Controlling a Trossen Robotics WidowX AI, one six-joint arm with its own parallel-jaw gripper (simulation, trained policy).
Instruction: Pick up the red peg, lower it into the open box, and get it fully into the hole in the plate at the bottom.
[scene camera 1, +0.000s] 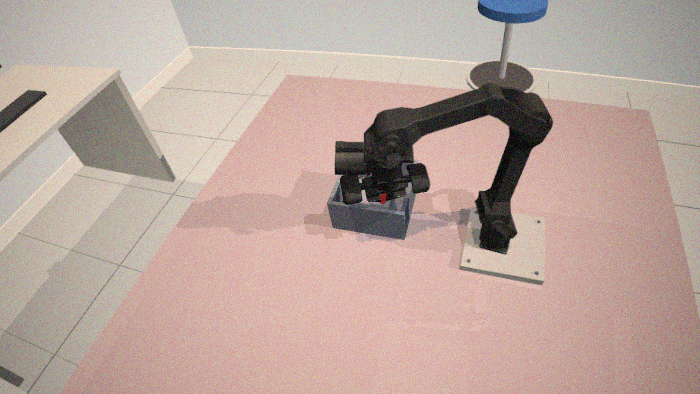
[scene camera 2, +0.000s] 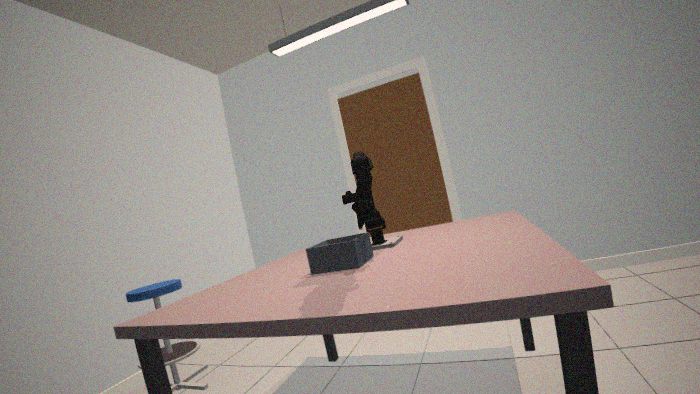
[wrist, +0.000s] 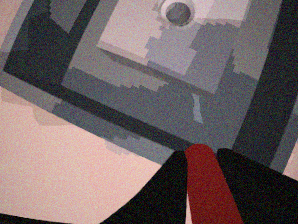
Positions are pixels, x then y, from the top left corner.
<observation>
blue-grey box: scene camera 1; scene camera 2; wrist 58, 66
same spot on blue-grey box: (scene camera 1: 393, 223) = (scene camera 2: 368, 241)
</observation>
